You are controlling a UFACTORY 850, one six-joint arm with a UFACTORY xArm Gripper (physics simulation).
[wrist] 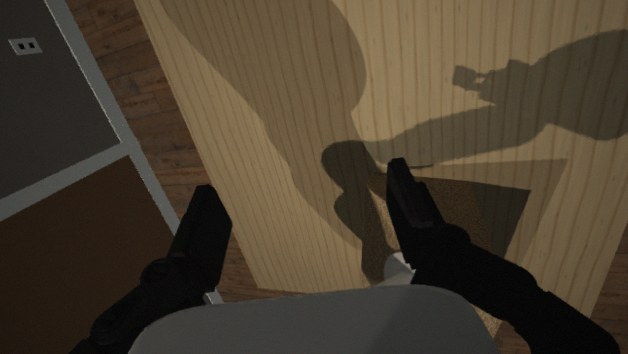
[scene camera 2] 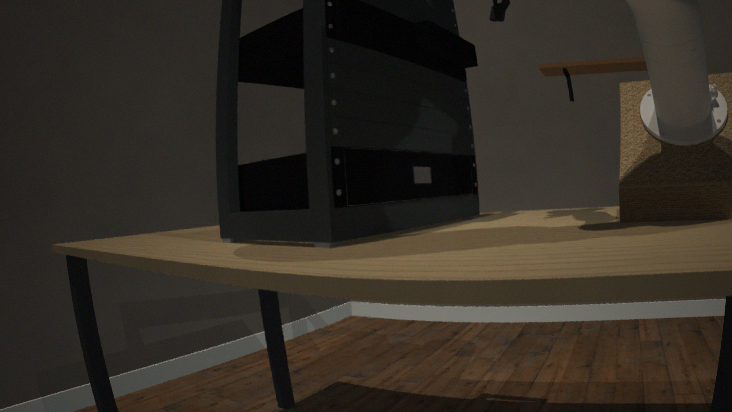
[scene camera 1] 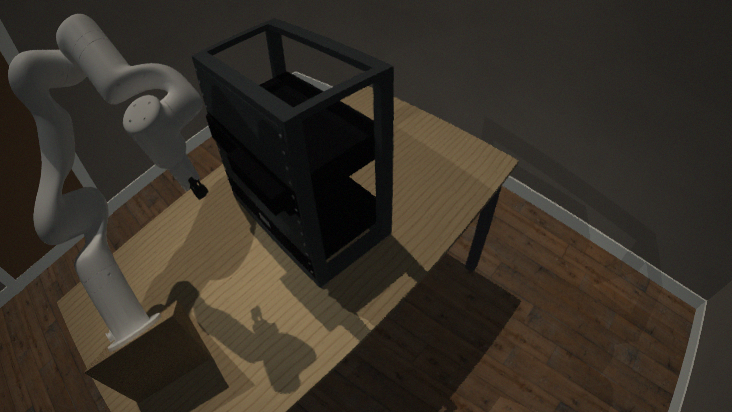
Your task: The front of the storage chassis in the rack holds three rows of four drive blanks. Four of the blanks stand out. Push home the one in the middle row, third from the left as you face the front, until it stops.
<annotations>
A dark rack shows in scene camera 2 and in scene camera 1; in the wrist view it is out of frame. The same spot on the dark rack: (scene camera 2: 389, 139) is (scene camera 1: 245, 191).
</annotations>
